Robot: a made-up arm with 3 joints. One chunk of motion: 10 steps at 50 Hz.
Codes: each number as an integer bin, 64 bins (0 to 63) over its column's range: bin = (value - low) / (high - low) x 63, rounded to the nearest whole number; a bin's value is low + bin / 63 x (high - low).
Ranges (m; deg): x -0.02..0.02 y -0.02..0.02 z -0.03..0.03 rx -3..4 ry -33..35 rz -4..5
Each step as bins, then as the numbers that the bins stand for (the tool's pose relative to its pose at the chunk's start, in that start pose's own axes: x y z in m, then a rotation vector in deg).
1 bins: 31 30 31 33 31 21
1 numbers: -0.0003 -0.0010 -0.0005 0.67 0.46 -1.00
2 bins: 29 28 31 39 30 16
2 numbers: -0.0016 -0.0022 -0.0005 1.33 -0.62 -1.71
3 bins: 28 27 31 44 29 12
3 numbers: -0.0022 -0.0029 -0.0005 1.89 -1.70 -2.29
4 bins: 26 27 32 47 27 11
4 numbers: -0.0035 -0.0029 0.0005 2.22 -3.86 -2.43
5 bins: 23 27 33 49 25 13
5 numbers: -0.0054 -0.0029 0.0014 2.44 -6.02 -2.14
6 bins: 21 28 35 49 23 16
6 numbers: -0.0067 -0.0022 0.0033 2.44 -8.17 -1.71
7 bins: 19 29 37 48 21 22
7 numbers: -0.0079 -0.0016 0.0052 2.33 -10.33 -0.86
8 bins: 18 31 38 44 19 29
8 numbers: -0.0086 -0.0003 0.0062 1.89 -12.49 0.14
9 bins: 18 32 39 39 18 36
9 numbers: -0.0086 0.0003 0.0071 1.33 -13.57 1.14
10 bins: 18 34 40 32 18 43
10 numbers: -0.0086 0.0016 0.0081 0.56 -13.57 2.14
